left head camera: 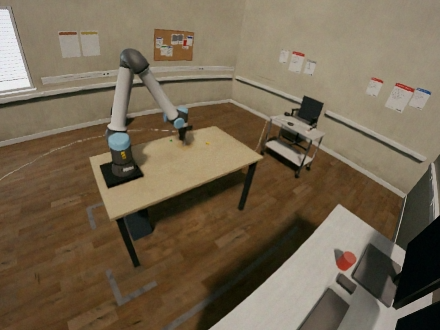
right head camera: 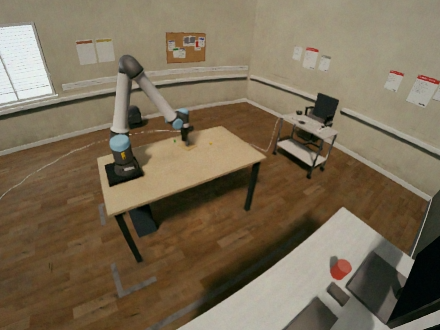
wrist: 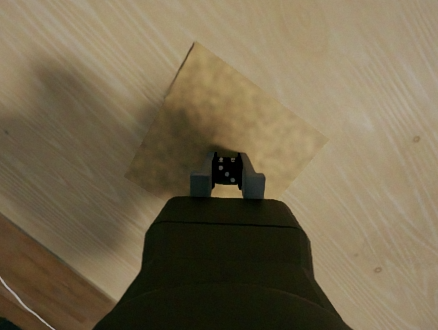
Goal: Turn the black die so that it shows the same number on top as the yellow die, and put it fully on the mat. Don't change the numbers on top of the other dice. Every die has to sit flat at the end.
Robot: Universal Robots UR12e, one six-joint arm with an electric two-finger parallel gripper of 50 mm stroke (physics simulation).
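Places are measured from the arm's base along level axes (x ahead, y left, z up), in centimetres.
Pixels of known places: gripper, fingertip midpoint: (left head camera: 184, 145) (right head camera: 187, 145) (wrist: 226, 163); arm's base, origin of the base link: (left head camera: 124, 169) (right head camera: 126, 168).
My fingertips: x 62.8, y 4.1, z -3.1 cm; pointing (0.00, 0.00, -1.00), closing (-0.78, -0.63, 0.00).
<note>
Ahead of a thing's pixels: the offset from my fingertips to its top centre. Level surfaces: height alone.
The black die @(dy +0.3, dx -0.2, dz +1.9 cm) (wrist: 227, 171) is between the fingertips of my gripper (wrist: 226, 163) (left head camera: 184, 142) (right head camera: 186, 143) in the wrist view; the gripper is shut on it. The face turned to the wrist camera shows three white pips in a diagonal, with more pips on the side beyond. The die is over the tan square mat @(dy +0.1, dx +0.7, dz -0.1 cm) (wrist: 240, 100) (right head camera: 193, 147); whether it touches the mat I cannot tell. The yellow die @(dy -10.7, dx +20.8, dz +1.5 cm) (left head camera: 207, 143) (right head camera: 210, 144) sits on the table to the right of the mat. Its number is too small to read.
A small green die @(dy +14.9, dx -5.4, dz +1.6 cm) (left head camera: 171, 140) (right head camera: 174, 141) sits on the wooden table @(dz -0.5 cm) (left head camera: 165, 170) (right head camera: 170, 167), to the left of the gripper. The arm's black base plate (left head camera: 107, 176) (right head camera: 114, 176) is at the table's left end.
</note>
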